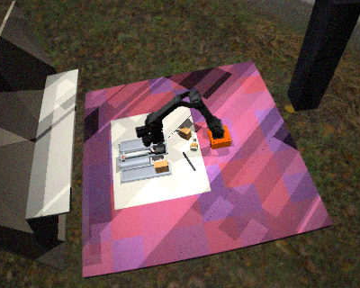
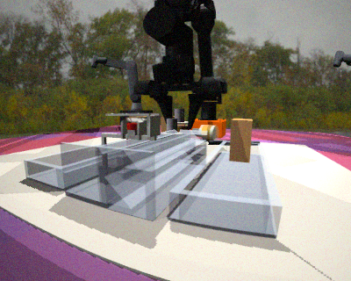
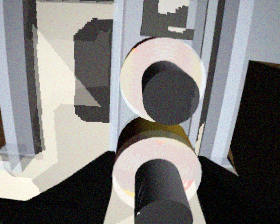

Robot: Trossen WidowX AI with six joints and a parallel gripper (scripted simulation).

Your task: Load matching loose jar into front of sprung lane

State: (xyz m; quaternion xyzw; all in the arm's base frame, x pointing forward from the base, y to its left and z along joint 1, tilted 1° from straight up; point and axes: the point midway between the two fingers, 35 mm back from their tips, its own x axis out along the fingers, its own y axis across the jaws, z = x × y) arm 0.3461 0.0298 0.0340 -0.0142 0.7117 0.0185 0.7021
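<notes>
Right now my gripper tip is 14 cm short of the lane rack, 3 cm to the right of it and 3 cm above it. Round my gripper tip: black stick (15 cm behind, 10 cm to the left, 4 cm below).
</notes>
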